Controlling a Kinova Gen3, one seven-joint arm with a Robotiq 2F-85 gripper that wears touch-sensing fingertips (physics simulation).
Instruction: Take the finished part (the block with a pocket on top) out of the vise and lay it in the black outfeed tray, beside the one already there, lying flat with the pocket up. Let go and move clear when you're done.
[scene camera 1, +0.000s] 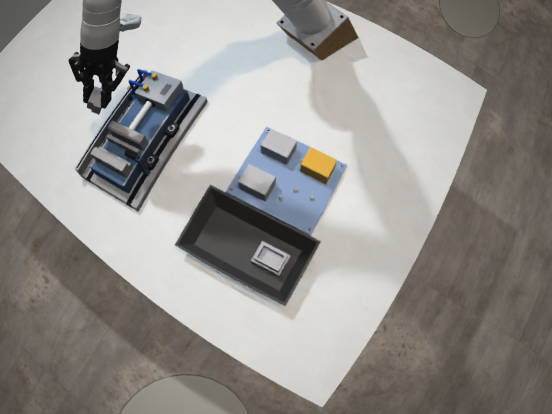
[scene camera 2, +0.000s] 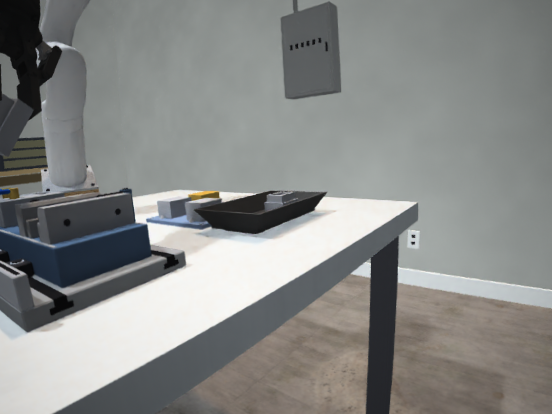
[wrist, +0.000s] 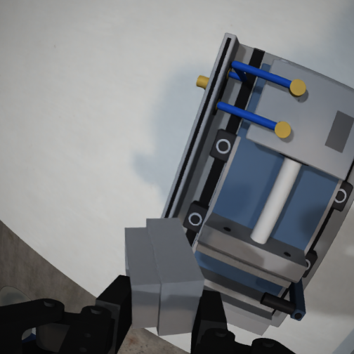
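My gripper (scene camera 1: 97, 94) (scene camera 2: 16, 102) (wrist: 165, 306) is shut on the finished part (scene camera 1: 95, 103) (scene camera 2: 15, 127) (wrist: 165, 275), a grey stepped block. The part is in the air outside the vise, off its long side, and looks tilted in the scene camera 2 view; its pocket does not show. The vise (scene camera 1: 128, 134) (scene camera 2: 102, 255) (wrist: 237, 187) has a blue body and grey jaws, with no part visible between them. The black outfeed tray (scene camera 1: 240, 210) (scene camera 2: 235, 221) holds another finished part (scene camera 1: 270, 257) (scene camera 2: 280, 199), flat with its pocket up, toward one end.
A blue plate (scene camera 1: 295, 210) (scene camera 2: 175, 221) beside the tray bears two grey blocks and a yellow block (scene camera 1: 318, 164) (scene camera 2: 204, 195). Blue pipes with yellow tips (wrist: 297, 88) stick out over the vise's end. The robot's base (scene camera 1: 320, 37) stands at the table's back.
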